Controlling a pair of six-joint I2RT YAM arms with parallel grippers.
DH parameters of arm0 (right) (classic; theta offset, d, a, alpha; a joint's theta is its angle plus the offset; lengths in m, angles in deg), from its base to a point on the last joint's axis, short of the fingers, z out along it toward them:
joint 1: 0 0.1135 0.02 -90
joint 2: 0 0 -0.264 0
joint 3: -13.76 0 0.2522 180
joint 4: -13.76 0 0.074 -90
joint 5: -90 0 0 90
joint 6: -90 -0.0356 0 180
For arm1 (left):
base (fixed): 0 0 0 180
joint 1: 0 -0.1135 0.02 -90
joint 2: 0 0 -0.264 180
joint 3: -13.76 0 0.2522 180
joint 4: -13.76 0 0.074 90
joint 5: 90 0 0 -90
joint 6: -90 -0.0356 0 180
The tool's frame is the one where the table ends.
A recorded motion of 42 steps. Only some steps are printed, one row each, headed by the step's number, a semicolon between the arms.
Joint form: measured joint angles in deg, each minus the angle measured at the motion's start. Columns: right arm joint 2, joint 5, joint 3, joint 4, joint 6, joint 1; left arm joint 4, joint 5, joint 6, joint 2, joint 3, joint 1.
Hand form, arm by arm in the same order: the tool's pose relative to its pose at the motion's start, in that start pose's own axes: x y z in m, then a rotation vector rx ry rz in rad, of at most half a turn. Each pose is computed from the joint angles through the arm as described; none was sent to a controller.
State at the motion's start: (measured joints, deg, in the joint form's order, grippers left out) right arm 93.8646 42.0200 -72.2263 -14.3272 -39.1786 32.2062; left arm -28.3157 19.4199 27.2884 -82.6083 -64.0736 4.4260
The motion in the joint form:
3: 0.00 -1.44 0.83 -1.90 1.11 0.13; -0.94 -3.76 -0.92 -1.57 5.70 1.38
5: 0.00 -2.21 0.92 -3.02 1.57 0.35; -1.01 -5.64 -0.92 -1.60 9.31 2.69
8: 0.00 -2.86 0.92 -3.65 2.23 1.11; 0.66 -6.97 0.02 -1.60 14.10 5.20
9: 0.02 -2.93 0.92 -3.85 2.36 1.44; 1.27 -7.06 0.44 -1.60 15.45 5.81
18: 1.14 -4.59 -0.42 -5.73 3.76 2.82; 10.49 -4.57 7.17 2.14 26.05 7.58
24: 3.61 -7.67 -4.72 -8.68 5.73 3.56; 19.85 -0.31 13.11 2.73 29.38 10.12
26: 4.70 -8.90 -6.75 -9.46 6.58 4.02; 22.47 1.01 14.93 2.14 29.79 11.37
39: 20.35 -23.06 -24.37 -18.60 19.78 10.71; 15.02 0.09 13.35 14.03 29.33 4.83
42: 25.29 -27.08 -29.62 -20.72 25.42 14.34; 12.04 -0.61 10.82 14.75 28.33 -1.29
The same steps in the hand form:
3: 0.0054 -0.0061 0.0017 0.0411 0.0141 0.0110; 0.0296 0.0188 0.0239 -0.1091 0.1042 -0.0093
5: 0.0078 -0.0073 0.0026 0.0602 0.0217 0.0148; 0.0491 0.0260 0.0328 -0.1570 0.1560 -0.0075
8: 0.0110 -0.0055 0.0055 0.0694 0.0325 0.0039; 0.0748 0.0308 0.0442 -0.1853 0.2111 -0.0012
9: 0.0124 -0.0046 0.0069 0.0701 0.0387 0.0013; 0.0818 0.0324 0.0469 -0.1892 0.2255 -0.0031
18: 0.0146 -0.0018 0.0150 0.0978 0.0593 -0.0176; 0.1188 0.0449 0.0501 -0.1313 0.2185 -0.0914
24: 0.0057 0.0036 0.0225 0.1452 0.0526 -0.0494; 0.1273 0.0354 0.0562 0.0022 0.1901 -0.1389
26: 0.0012 0.0077 0.0263 0.1580 0.0460 -0.0713; 0.1300 0.0304 0.0599 0.0429 0.1955 -0.1486
39: -0.0111 0.0136 0.1019 0.3704 0.1198 -0.3228; 0.1088 0.0373 0.0119 0.0350 0.0539 -0.1764
42: -0.0018 0.0208 0.1337 0.4105 0.1723 -0.4545; 0.0959 0.0563 0.0005 -0.0326 0.0028 -0.2133

